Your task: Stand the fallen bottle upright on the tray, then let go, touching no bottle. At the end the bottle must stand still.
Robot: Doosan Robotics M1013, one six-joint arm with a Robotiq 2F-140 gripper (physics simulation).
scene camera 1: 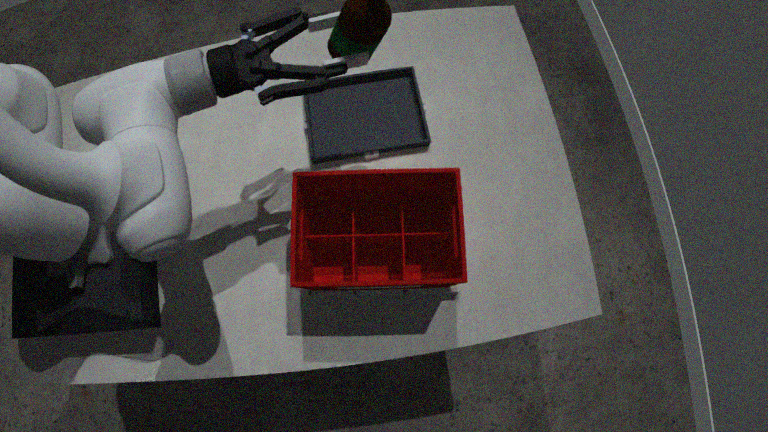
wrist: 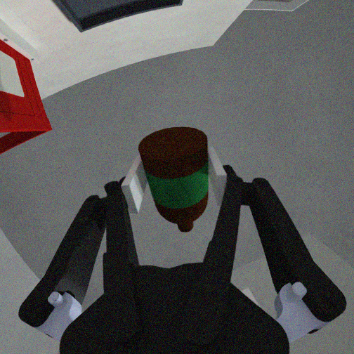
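Seen in the pictures: arm's base at its link origin: (scene camera 1: pixel 79 230).
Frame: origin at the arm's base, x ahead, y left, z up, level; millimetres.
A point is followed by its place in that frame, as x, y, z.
The brown bottle with a green band (scene camera 1: pixel 362 26) @(681, 78, 282) (wrist: pixel 176 175) is between the pads of my gripper (scene camera 1: pixel 342 39) @(681, 116, 213) (wrist: pixel 175 162), which is shut on it. In the scene view it is at the top edge, beyond the far side of the tray, partly cut off by the frame; its neck cannot be made out there. In the wrist view its wide base faces up the picture and its neck points down toward the palm. The gripper reaches in from the left, held above the table. The dark grey tray (scene camera 1: pixel 370 118) @(688, 110, -65) (wrist: pixel 120 10) lies flat, with no bottle on it.
A red divided crate (scene camera 1: pixel 375 173) @(661, -75, 105) (wrist: pixel 27 112) stands on the near side of the tray, close to it. The white table (scene camera 1: pixel 515 214) @(937, -169, -70) (wrist: pixel 165 37) lies under both. The arm (scene camera 1: pixel 134 128) @(364, -7, 308) stretches over the left of the table, and its shadow falls beside the crate.
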